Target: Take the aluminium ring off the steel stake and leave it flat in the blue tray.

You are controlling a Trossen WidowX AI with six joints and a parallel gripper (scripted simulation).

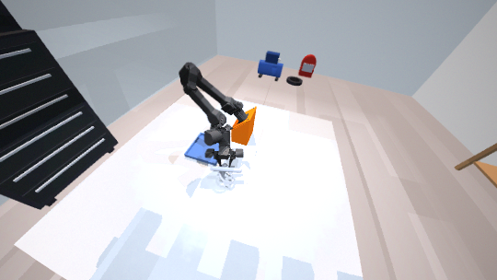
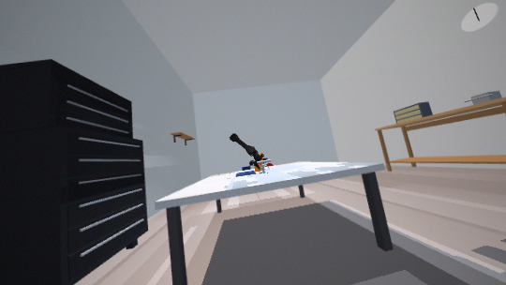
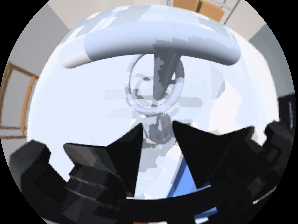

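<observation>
My gripper tip is 4 cm short of the aluminium ring, 2 cm to the right of it and 1 cm below it. Round my gripper tip: blue tray (12 cm behind, 15 cm to the right, 3 cm below).
</observation>
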